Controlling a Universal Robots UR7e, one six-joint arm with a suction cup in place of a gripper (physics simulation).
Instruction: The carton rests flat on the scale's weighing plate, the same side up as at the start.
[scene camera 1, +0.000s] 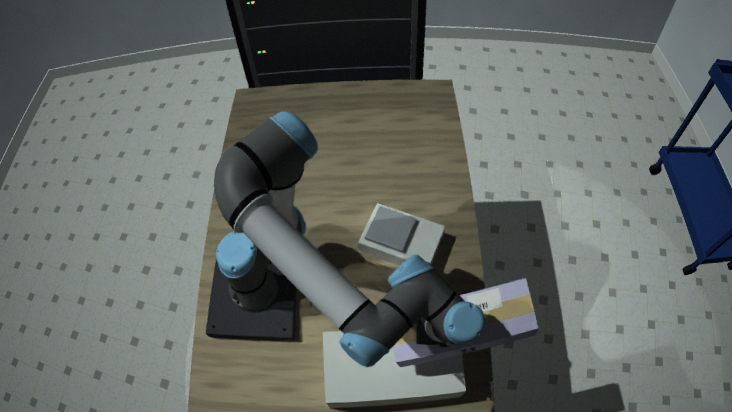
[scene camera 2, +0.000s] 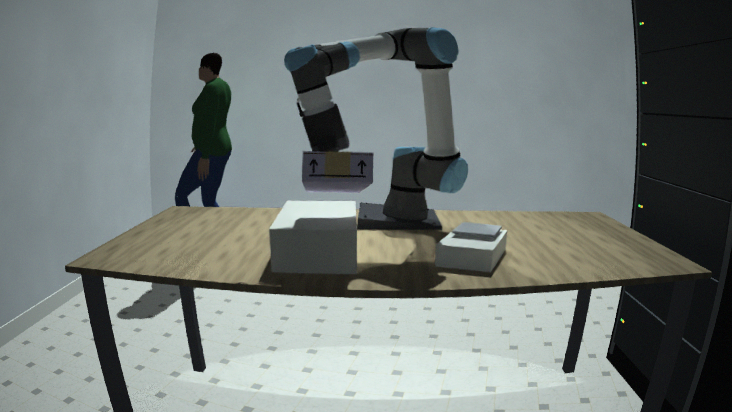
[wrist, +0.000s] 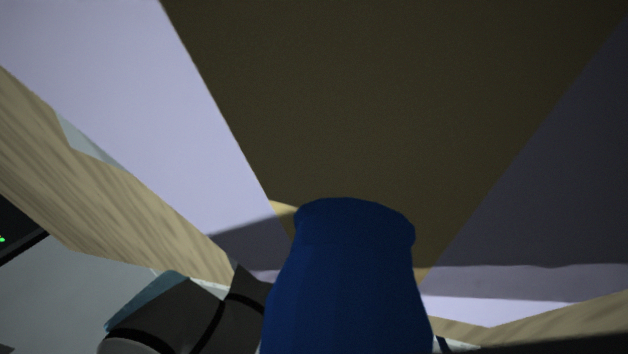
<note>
I see my suction cup (wrist: 349, 275), a lilac carton (scene camera 1: 509, 314) and a scale (scene camera 1: 391, 235).
The lilac carton also shows in scene camera 2 (scene camera 2: 342, 172). The scale is seen too in scene camera 2 (scene camera 2: 470, 246).
</note>
